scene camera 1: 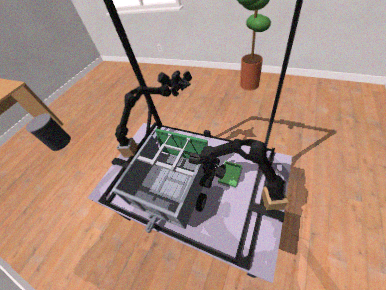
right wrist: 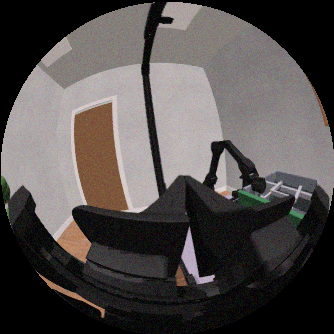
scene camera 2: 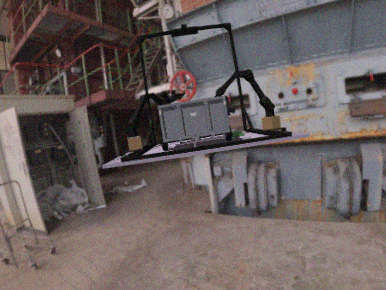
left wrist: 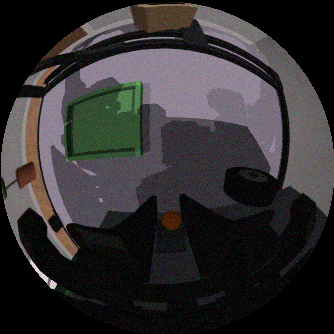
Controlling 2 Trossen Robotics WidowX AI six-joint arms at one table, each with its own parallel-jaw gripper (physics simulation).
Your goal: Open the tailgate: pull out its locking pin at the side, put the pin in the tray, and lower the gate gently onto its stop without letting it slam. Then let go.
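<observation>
The grey trailer stands on the mat. Its green tailgate stands upright at the trailer's far end in scene camera 1. My left gripper is beside the trailer's side wall, shut on the locking pin, whose round orange head shows between the fingers. Whether the pin's shaft sits in its hole is hidden. The green tray lies flat on the mat near the left gripper. My right gripper is shut, empty, raised beyond and above the tailgate, with its fingertips together.
A black trailer wheel stands near the left gripper. White bars cross the trailer's open top near the tailgate. Black frame rails run around the mat, with tall posts at its far side.
</observation>
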